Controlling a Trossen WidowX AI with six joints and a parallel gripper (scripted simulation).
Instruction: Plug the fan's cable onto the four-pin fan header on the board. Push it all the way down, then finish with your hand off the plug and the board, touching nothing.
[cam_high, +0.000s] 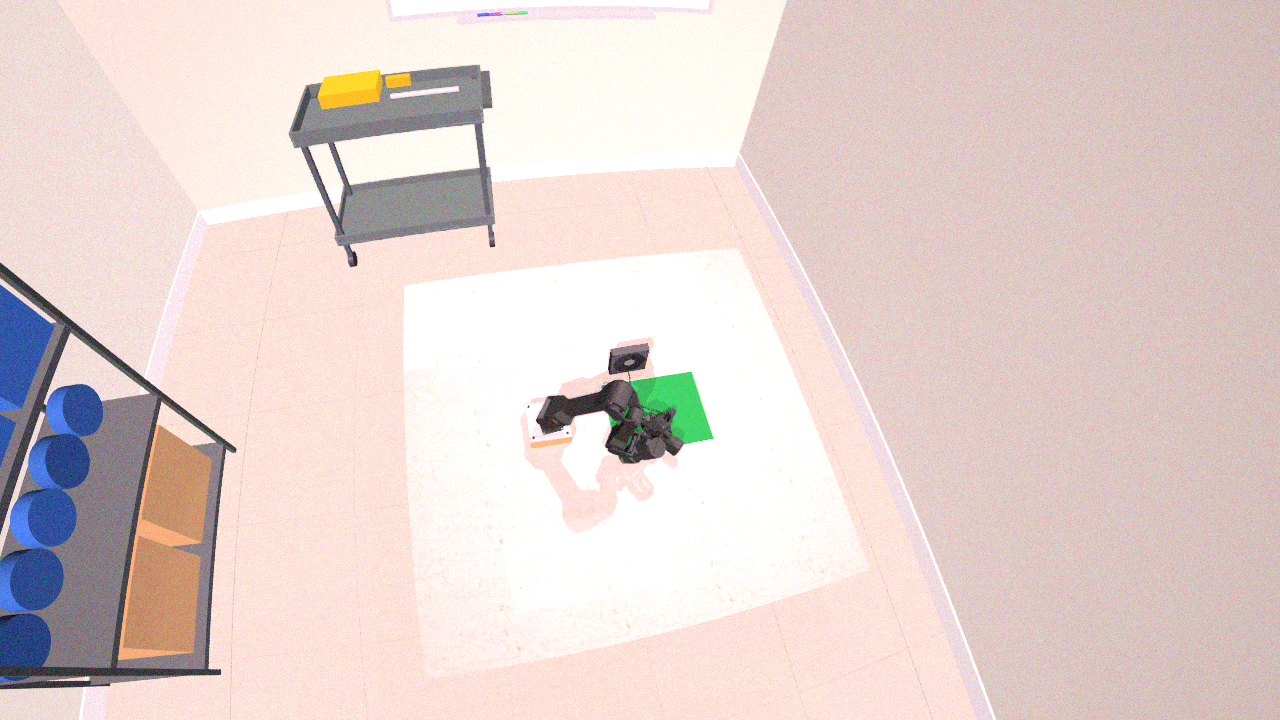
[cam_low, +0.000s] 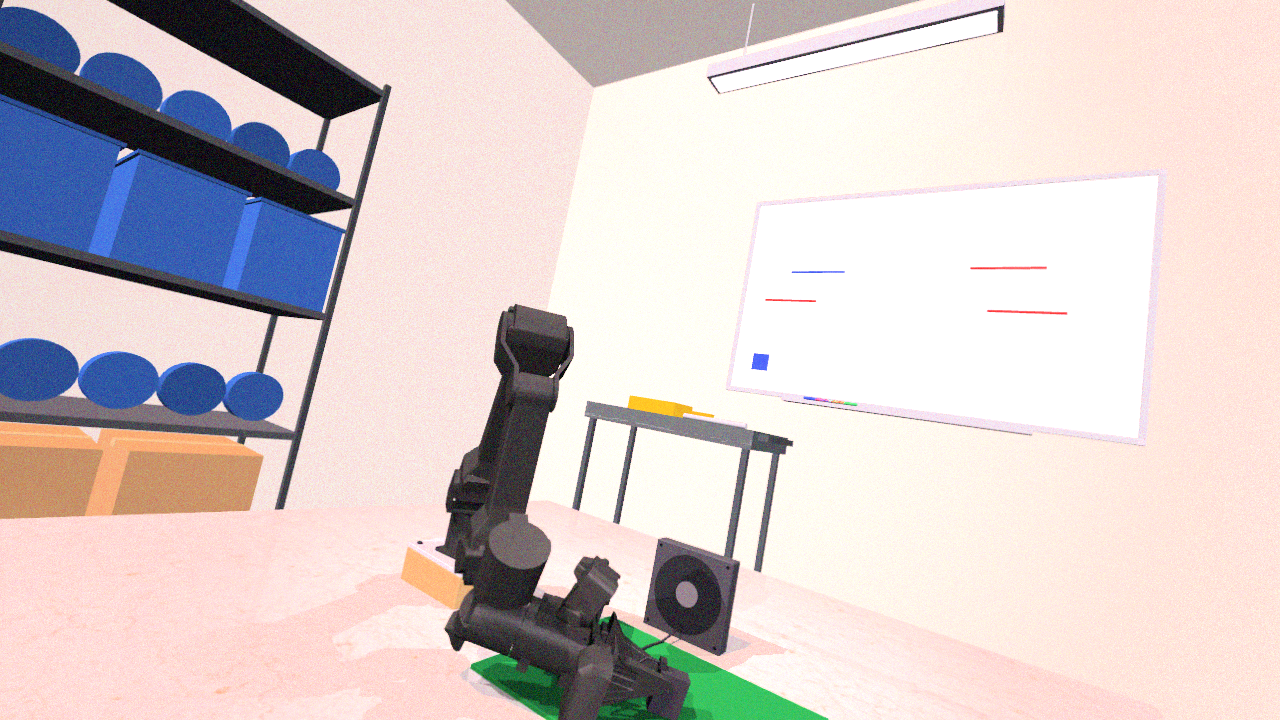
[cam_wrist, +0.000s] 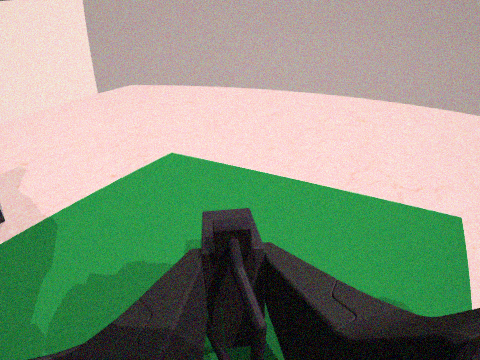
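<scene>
Now: gripper tip 5 cm above the green board, 3 cm to the right of it and 3 cm past it. The rest, counted from my gripper tip: fan 20 cm to the left, 6 cm behind, 2 cm above; then dark plug 1 cm below.
</scene>
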